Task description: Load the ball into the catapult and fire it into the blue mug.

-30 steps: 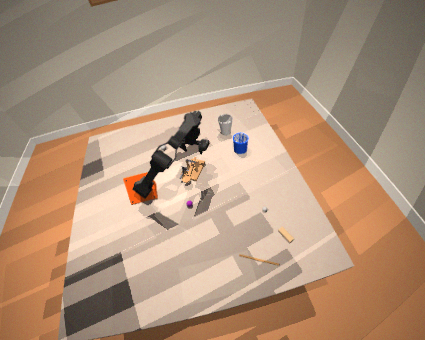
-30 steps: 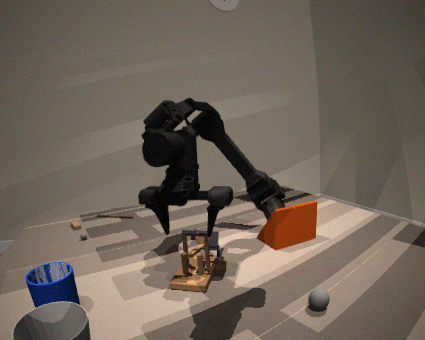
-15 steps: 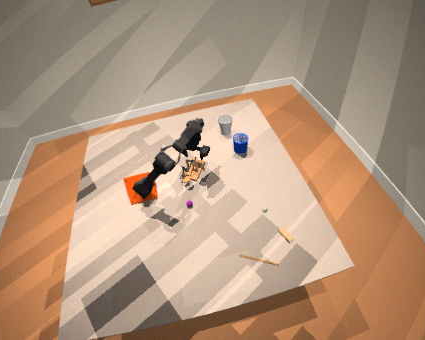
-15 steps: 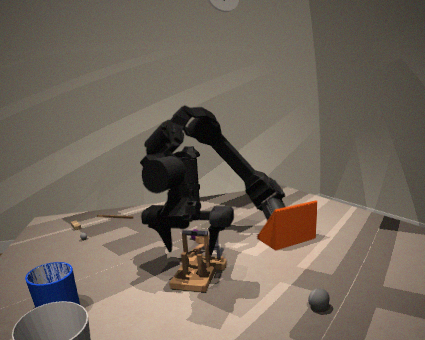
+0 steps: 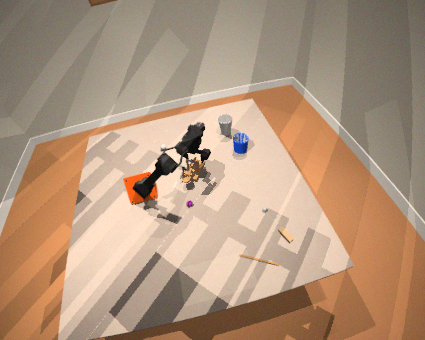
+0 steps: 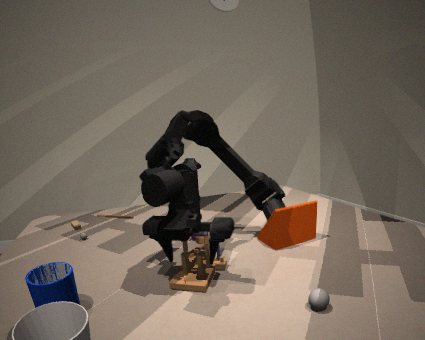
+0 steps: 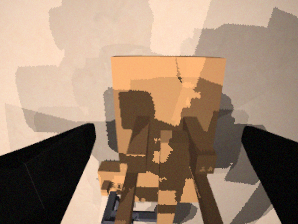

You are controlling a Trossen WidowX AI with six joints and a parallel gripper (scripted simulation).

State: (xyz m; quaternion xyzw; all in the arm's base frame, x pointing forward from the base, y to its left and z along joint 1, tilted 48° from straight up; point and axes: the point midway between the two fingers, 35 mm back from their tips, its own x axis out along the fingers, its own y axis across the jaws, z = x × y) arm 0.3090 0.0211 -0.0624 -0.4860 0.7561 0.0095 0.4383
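The catapult frame lies 30 mm to the right of my gripper tip, 30 mm behind it and 30 mm above it. The rest, counted from my gripper tip: purple ball 230 mm to the right, 120 mm behind, 30 mm below; then blue mug 290 mm ahead, 20 mm below, 10 mm to the left; then wooden catapult 60 mm behind, 40 mm to the right.
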